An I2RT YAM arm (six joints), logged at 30 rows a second.
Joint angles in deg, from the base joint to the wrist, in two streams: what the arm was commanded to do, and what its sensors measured. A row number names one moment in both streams.
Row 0, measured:
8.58 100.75 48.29 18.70 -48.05 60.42
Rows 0 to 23, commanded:
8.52 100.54 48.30 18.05 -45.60 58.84
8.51 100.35 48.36 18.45 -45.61 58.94
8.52 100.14 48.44 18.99 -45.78 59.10
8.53 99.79 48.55 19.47 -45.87 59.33
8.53 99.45 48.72 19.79 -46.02 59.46
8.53 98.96 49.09 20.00 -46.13 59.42
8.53 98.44 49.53 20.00 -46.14 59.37
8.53 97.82 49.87 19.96 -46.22 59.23
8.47 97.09 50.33 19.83 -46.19 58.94
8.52 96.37 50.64 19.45 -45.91 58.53
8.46 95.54 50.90 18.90 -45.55 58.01
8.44 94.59 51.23 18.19 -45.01 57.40
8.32 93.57 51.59 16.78 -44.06 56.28
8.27 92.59 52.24 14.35 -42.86 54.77
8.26 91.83 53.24 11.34 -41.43 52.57
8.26 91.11 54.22 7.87 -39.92 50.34
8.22 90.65 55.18 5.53 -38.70 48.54
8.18 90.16 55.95 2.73 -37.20 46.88
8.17 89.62 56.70 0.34 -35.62 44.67
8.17 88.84 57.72 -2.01 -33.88 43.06
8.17 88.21 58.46 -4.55 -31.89 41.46
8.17 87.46 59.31 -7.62 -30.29 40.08
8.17 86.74 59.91 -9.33 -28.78 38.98
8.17 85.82 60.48 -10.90 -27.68 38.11
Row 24, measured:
8.45 90.11 56.82 -0.60 -35.22 45.95
